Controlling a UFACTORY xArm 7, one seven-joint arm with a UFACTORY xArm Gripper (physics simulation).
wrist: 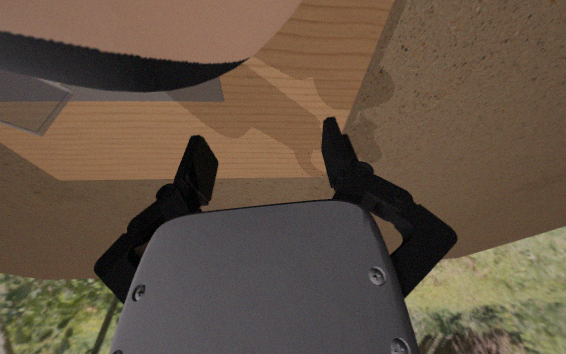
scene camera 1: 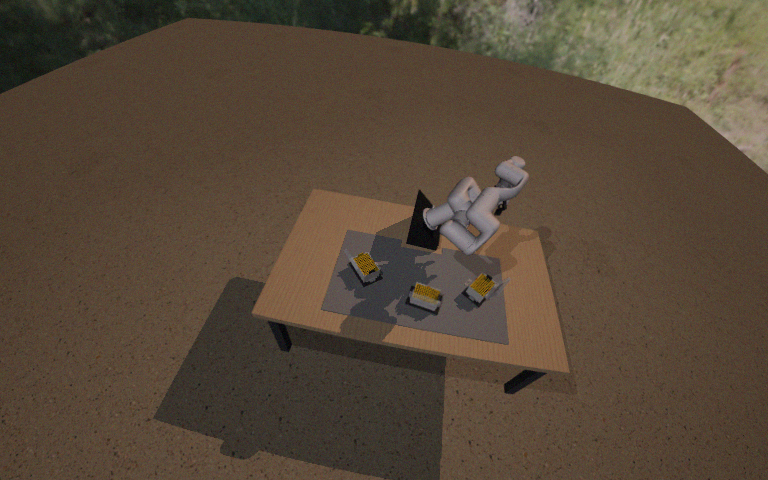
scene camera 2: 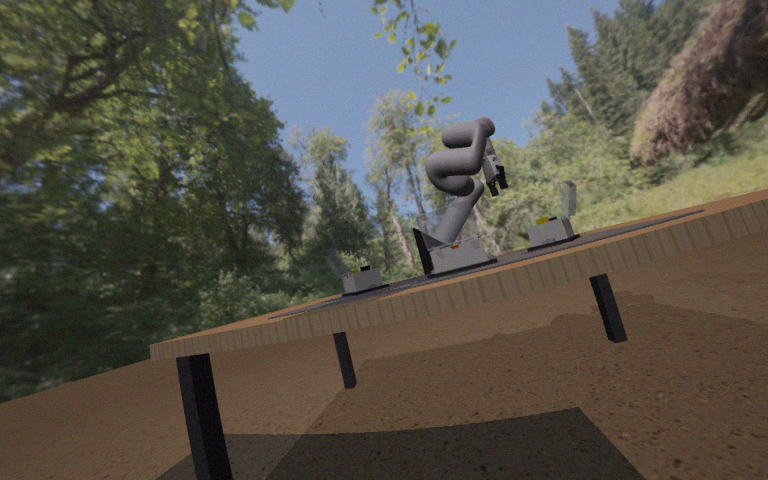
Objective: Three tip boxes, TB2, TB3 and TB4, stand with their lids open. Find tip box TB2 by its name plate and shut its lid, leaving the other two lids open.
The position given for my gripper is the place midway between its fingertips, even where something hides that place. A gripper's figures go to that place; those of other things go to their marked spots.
Scene:
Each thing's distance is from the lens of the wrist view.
my gripper (wrist: 265, 141): 14 cm
grey mat (wrist: 210, 91): 42 cm

